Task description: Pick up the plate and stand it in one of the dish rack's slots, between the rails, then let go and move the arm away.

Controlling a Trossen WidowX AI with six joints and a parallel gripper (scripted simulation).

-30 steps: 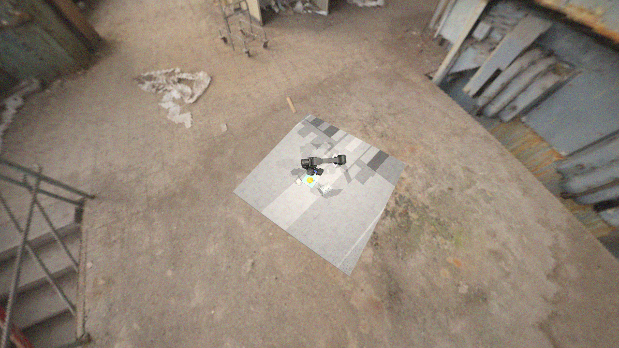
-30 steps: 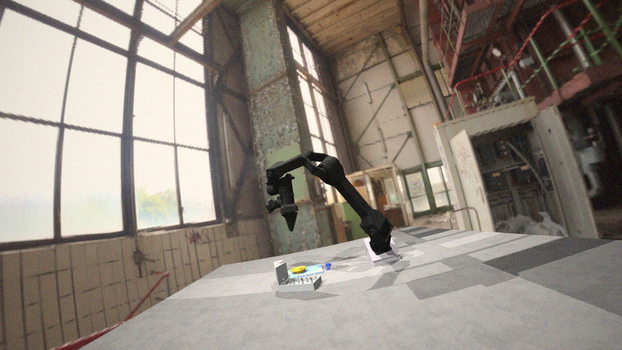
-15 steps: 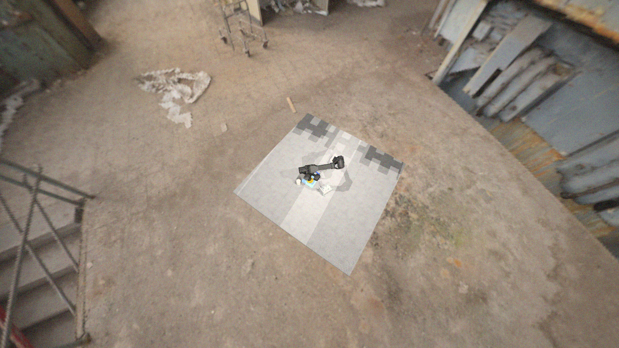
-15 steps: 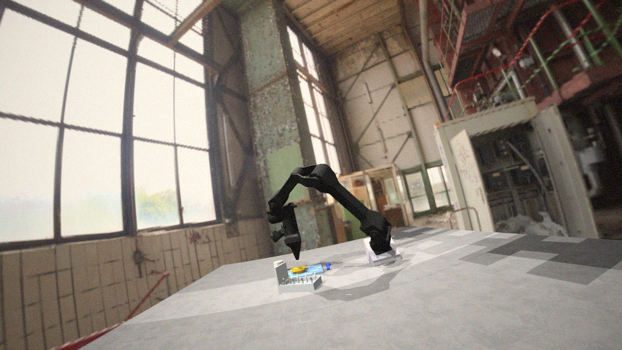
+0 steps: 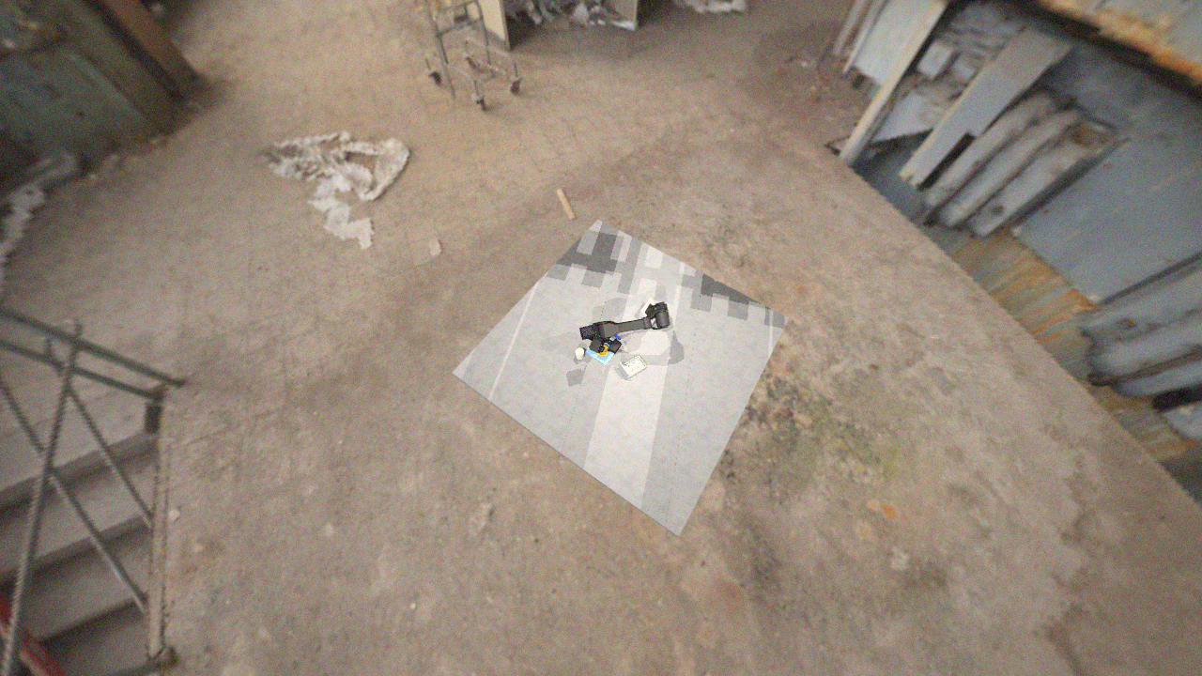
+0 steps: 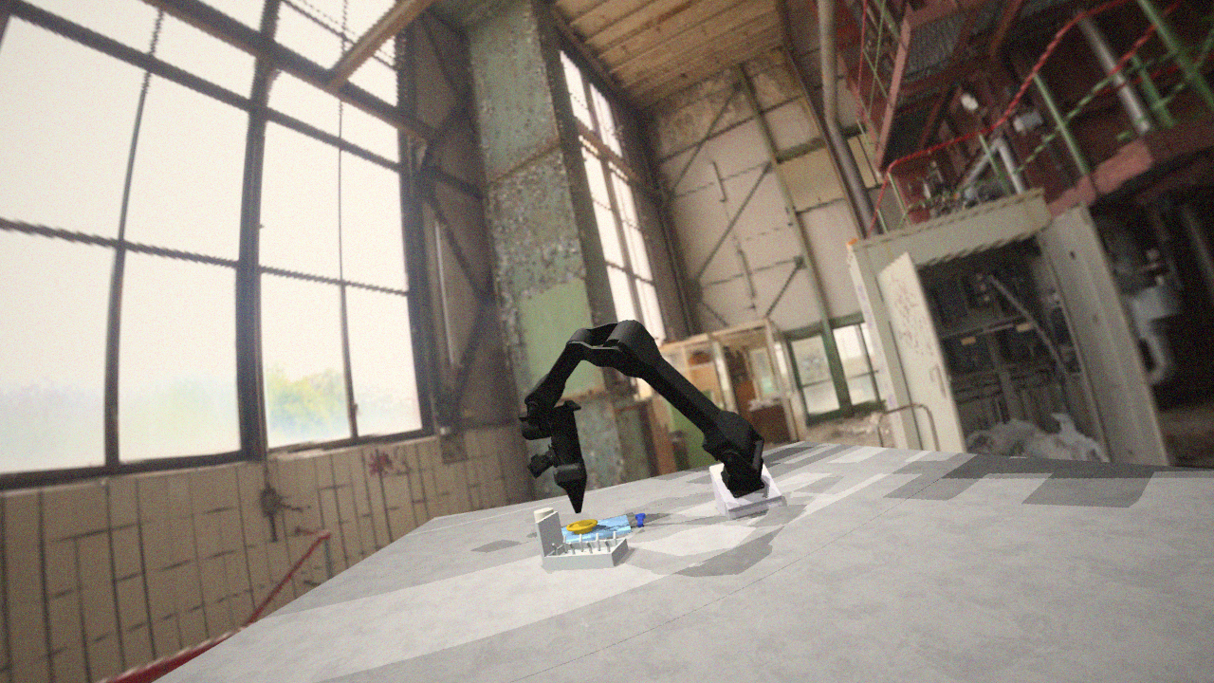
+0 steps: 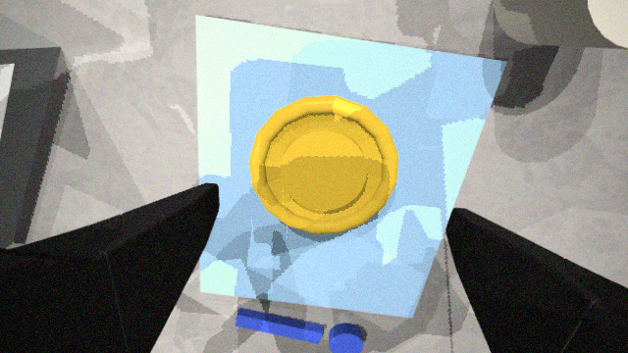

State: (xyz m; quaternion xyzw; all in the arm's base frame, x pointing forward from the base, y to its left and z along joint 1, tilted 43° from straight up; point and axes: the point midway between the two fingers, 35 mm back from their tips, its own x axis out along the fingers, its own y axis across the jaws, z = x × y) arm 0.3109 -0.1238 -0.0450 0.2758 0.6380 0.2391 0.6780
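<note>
Right now the yellow plate is 40 mm below my gripper tip. From my gripper tip the other things lie so: white cylinder 80 mm to the right, 80 mm ahead, 30 mm below; dish rack 180 mm to the left, 30 mm below; blue object 120 mm behind, 50 mm below.
</note>
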